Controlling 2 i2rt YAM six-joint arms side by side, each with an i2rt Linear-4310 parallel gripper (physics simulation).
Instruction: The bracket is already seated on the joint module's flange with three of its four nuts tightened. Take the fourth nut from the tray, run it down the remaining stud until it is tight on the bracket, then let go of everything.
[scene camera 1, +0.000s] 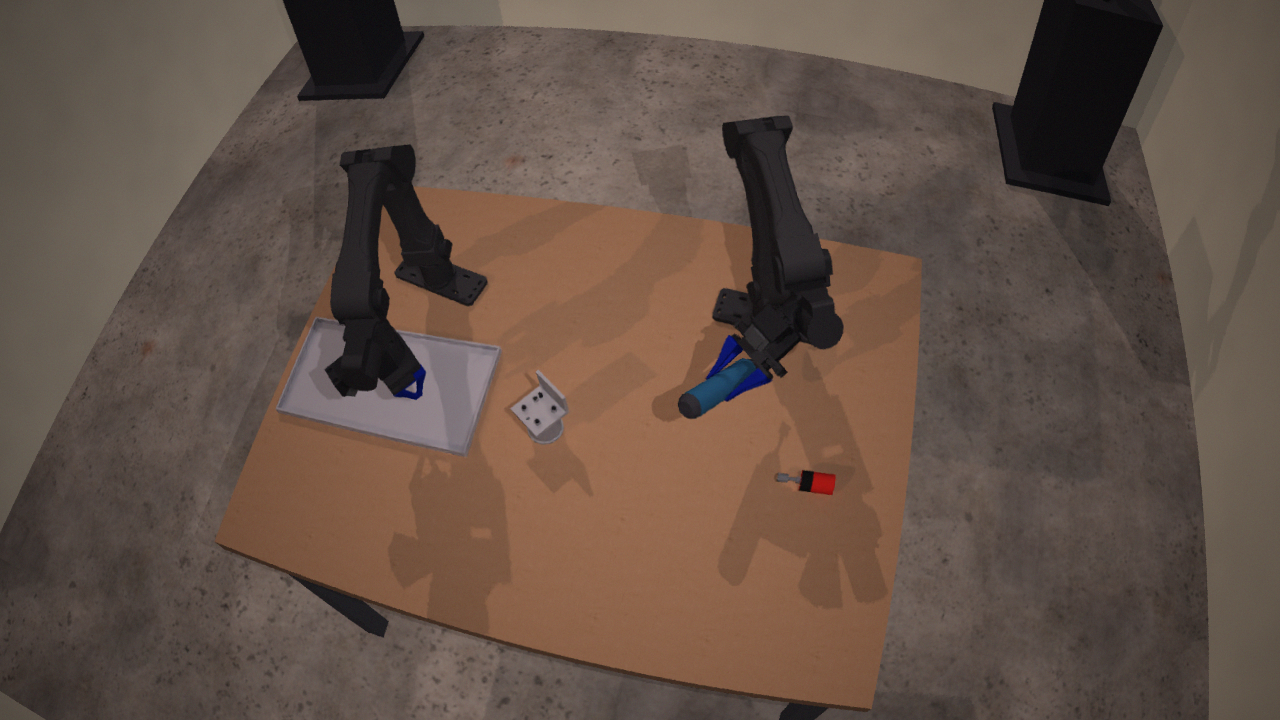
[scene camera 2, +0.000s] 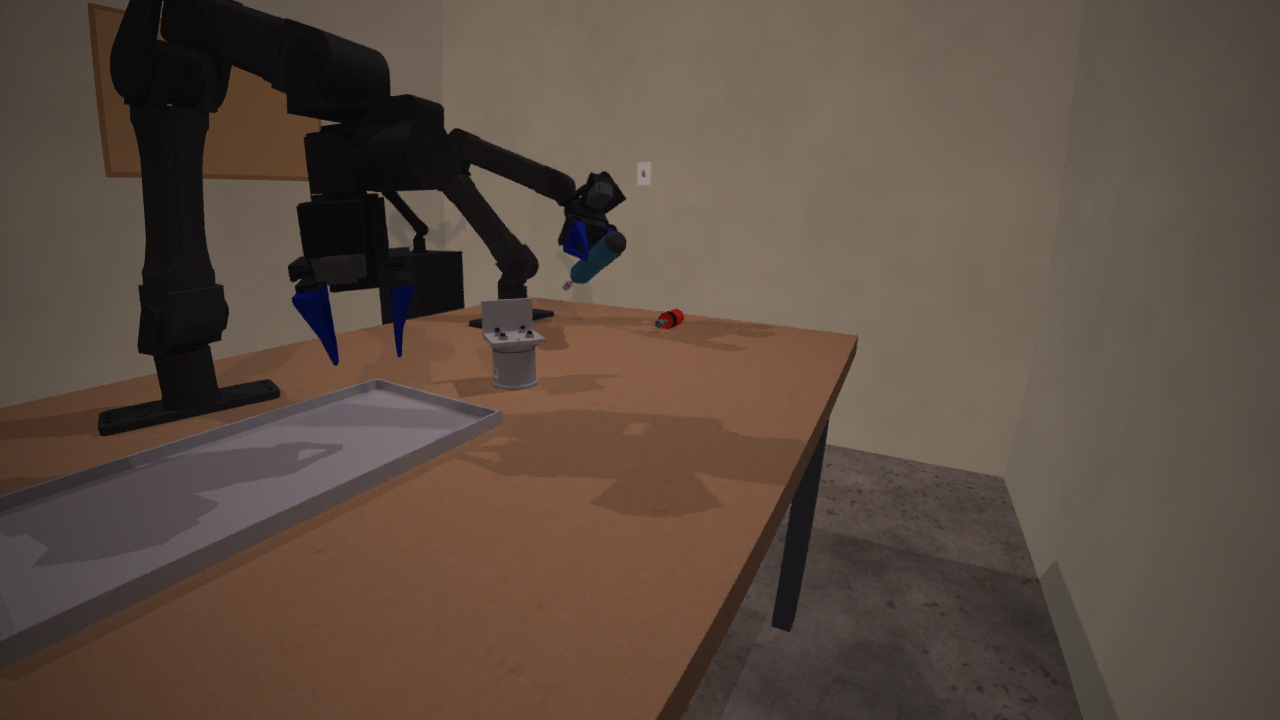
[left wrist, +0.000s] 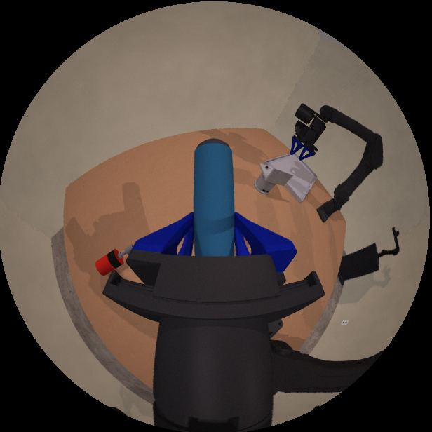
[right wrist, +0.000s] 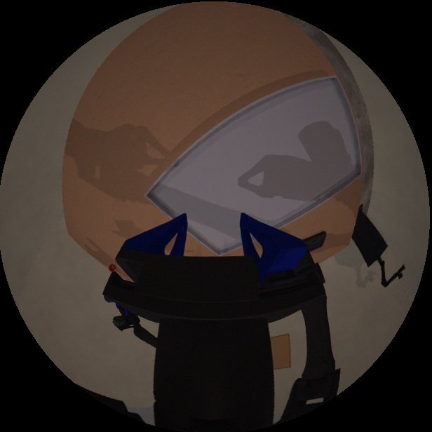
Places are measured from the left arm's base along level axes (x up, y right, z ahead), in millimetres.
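Pixels of known places: left gripper, between the fingertips: (scene camera 1: 716, 390) (scene camera 2: 597, 260); right gripper, between the fingertips: (scene camera 1: 410, 386) (scene camera 2: 368, 359); right arm's base, origin of its link: (scene camera 1: 440, 278) (scene camera 2: 194, 408).
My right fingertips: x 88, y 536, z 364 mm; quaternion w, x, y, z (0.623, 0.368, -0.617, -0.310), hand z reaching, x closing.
For each thing: its top centre in the pictures, then the offset to it from my right fingertips. Level surfaces: height alone.
- joint module, centre of its top: (scene camera 2: 513, 329) (scene camera 1: 538, 406) dz -37, dx -14, dy -227 mm
- tray, centre of its top: (scene camera 2: 260, 456) (scene camera 1: 381, 379) dz -28, dx -72, dy +106 mm
- red driver, centre of its top: (scene camera 1: 807, 476) (scene camera 2: 667, 312) dz -57, dx -54, dy -676 mm
- table, height of its surface: dx -88 mm
The bracket (scene camera 1: 538, 413) (scene camera 2: 506, 316) sits upright on the joint module (scene camera 1: 547, 436) (scene camera 2: 514, 368). Several dark studs or nuts show on its plate, too small to tell apart. No loose nut shows in the tray (scene camera 1: 460, 380) (scene camera 2: 358, 420) (left wrist: 303, 184) (right wrist: 225, 155); the right arm hides part of it in scene camera 1. My left gripper (scene camera 1: 718, 386) (scene camera 2: 592, 248) (left wrist: 213, 217) is shut on a blue tool (scene camera 1: 707, 392) (scene camera 2: 597, 259) (left wrist: 214, 185) with a dark end cap, tilted above the table. My right gripper (scene camera 2: 367, 359) (right wrist: 213, 217) is open and empty above the tray.
A red driver (scene camera 1: 820, 482) (scene camera 2: 675, 317) (left wrist: 106, 263) with a black collar and grey tip lies on the table (scene camera 1: 626, 537), near the left gripper's side. The bracket stands between the tray and the blue tool. Dark pedestals (scene camera 1: 349, 44) (scene camera 1: 1078, 89) stand on the floor beyond the table.
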